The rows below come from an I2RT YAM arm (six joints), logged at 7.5 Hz.
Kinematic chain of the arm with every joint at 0, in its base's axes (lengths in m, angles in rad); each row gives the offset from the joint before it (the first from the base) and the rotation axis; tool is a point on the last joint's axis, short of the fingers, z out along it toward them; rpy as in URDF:
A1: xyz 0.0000 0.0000 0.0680 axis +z
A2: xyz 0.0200 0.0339 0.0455 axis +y
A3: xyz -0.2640 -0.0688 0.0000 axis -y
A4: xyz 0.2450 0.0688 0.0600 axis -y
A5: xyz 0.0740 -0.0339 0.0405 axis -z
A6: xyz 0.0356 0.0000 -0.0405 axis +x
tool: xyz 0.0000 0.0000 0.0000 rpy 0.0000 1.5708 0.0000
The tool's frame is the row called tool.
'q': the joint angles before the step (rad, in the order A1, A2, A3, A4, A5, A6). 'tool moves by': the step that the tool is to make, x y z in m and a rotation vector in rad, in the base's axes. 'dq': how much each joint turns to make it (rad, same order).
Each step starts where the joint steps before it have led.
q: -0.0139 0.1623 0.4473 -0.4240 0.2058 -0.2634
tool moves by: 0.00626 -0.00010 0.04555 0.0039 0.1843 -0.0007
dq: 0.0000 0.2236 0.2624 -0.2235 0.0004 0.0015
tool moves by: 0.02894 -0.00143 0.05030 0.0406 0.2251 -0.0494
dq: -0.0004 0.3120 0.3273 -0.2533 0.0282 0.0560
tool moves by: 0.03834 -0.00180 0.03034 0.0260 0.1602 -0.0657
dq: 0.0004 0.2571 0.2545 -0.1732 0.0383 0.0608
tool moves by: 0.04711 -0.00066 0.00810 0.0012 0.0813 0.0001
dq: -0.0001 0.2010 0.1465 -0.0267 -0.0002 -0.0001
